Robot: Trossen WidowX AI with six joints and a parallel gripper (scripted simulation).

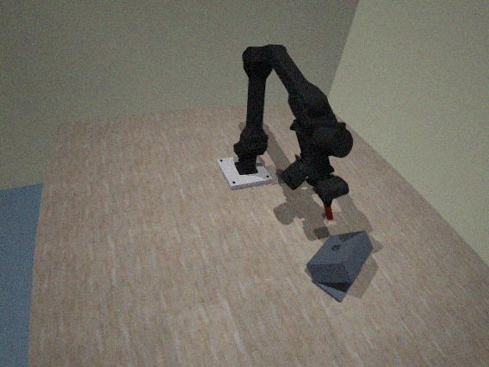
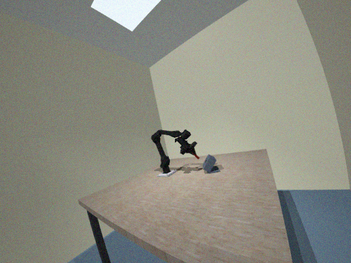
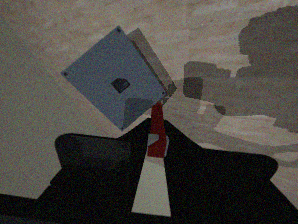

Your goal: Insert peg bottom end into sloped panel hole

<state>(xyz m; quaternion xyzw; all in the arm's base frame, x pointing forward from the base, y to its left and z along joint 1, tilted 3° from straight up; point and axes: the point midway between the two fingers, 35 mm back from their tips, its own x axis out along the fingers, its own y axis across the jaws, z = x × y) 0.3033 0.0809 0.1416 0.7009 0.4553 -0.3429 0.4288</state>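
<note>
The sloped panel is 110 mm ahead of my gripper tip, 80 mm below it and 10 mm to the left of it. From my gripper tip the other things lie so: peg 10 mm behind, 10 mm above.
</note>
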